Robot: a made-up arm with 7 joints.
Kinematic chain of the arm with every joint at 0, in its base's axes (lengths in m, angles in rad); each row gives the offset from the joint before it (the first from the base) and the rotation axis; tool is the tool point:
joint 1: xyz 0 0.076 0 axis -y
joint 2: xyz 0 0.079 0 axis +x
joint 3: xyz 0 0 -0.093 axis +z
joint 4: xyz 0 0 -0.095 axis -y
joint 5: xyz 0 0 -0.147 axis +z
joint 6: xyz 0 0 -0.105 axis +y
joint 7: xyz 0 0 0 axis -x
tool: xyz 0 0 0
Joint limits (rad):
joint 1: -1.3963..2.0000
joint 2: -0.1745..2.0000
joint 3: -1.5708..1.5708
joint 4: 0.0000..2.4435
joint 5: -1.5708..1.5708
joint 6: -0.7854..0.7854
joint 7: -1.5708..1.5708
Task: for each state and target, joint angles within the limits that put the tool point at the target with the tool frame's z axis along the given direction. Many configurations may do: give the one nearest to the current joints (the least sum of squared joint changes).
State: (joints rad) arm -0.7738 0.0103 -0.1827 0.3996 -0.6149 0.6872 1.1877
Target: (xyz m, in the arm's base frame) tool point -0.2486 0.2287 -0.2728 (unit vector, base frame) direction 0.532 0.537 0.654
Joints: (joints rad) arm -1.3386 -0.0361 0.3860 1.1021 -0.3486 0.3840 0.9177
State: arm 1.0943 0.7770 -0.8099 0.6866 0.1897 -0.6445 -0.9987
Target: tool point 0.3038 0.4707 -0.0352 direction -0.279 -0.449 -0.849
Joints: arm 1.4089 0.8433 -0.9083 0.0919 0.0650 -0.7150 -0.9136
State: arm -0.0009 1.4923 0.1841 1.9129 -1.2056 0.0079 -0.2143
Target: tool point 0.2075 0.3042 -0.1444 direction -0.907 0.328 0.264
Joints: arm -0.4478 1.3662 -0.0367 1.7050 -1.2009 0.0306 -0.2558
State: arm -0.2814 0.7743 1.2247 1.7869 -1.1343 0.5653 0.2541
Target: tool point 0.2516 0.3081 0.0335 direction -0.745 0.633 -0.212
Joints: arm -0.6973 1.6016 0.8167 1.6870 -1.5043 0.1180 -0.5541
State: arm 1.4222 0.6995 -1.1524 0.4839 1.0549 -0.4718 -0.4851
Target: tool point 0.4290 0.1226 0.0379 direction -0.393 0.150 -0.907
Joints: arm 1.6332 0.1465 -1.4544 0.3888 0.4814 -0.7854 -0.7653
